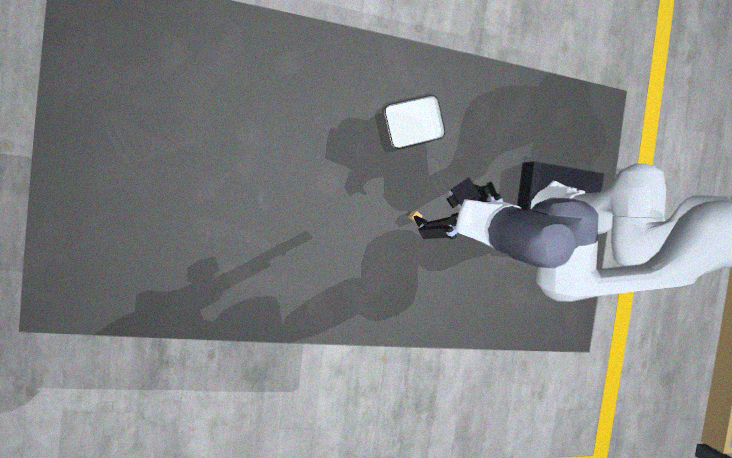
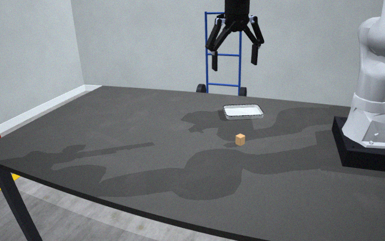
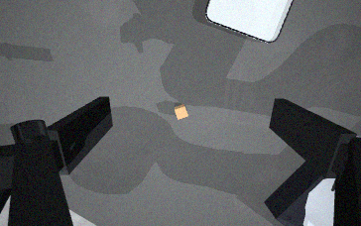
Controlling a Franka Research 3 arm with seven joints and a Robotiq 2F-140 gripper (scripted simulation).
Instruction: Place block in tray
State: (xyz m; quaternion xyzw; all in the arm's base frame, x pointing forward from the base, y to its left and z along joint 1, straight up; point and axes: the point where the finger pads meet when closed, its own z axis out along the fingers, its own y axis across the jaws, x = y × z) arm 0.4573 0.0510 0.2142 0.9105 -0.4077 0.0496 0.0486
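Now: the tan block 4 cm behind my hand, 4 cm to the left of it and 26 cm below it. Also, from my hand: white tray 1 cm ahead, 23 cm to the right, 26 cm below.
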